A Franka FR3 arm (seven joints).
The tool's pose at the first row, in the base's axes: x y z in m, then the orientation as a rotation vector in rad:
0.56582, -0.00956, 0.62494, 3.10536, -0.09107, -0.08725
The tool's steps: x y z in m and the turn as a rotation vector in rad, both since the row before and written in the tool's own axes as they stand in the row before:
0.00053, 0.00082, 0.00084, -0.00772, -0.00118, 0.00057
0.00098, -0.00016, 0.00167, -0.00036, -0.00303, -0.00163
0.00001, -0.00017, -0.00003, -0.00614, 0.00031, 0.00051
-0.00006, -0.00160, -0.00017, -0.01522, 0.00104, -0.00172
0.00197, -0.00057, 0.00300, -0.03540, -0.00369, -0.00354
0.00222, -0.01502, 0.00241, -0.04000, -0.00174, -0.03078
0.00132, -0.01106, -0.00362, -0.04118, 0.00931, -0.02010
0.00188, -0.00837, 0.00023, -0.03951, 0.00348, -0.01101
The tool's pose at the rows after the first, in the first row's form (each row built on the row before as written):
0.56625, -0.01044, 0.62410, 3.09759, -0.09143, -0.08920
0.56714, -0.01041, 0.62237, 3.09730, -0.08898, -0.09395
0.56716, -0.01024, 0.62239, 3.09114, -0.08930, -0.09355
0.56720, -0.00863, 0.62248, 3.07609, -0.08549, -0.09225
0.56901, -0.00836, 0.61934, 3.04091, -0.07774, -0.09853
0.57178, 0.00622, 0.61531, 3.00266, -0.02874, -0.10377
0.57351, 0.01763, 0.61728, 2.96264, 0.00448, -0.09133
0.57530, 0.02582, 0.61546, 2.92354, 0.02279, -0.08653

